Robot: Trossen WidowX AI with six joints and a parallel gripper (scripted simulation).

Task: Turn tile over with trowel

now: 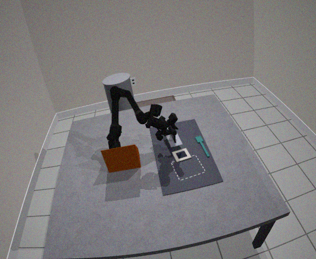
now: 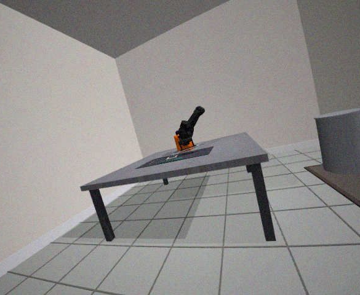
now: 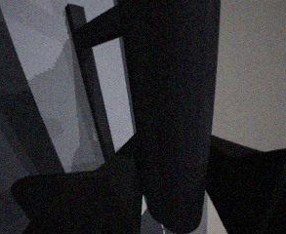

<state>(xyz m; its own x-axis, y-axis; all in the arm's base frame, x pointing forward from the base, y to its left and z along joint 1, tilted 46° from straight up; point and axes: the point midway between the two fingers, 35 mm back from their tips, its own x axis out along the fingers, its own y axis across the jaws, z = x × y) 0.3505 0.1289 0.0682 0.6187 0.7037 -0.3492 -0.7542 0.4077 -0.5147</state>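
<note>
Right now my gripper tip is 20 mm short of the dark mat, 100 mm to the left of it and 110 mm above it. Also, from my gripper tip: teal trowel 150 mm ahead, 60 mm to the right, 90 mm below; beige square tile 10 mm ahead, 140 mm to the right, 90 mm below.
</note>
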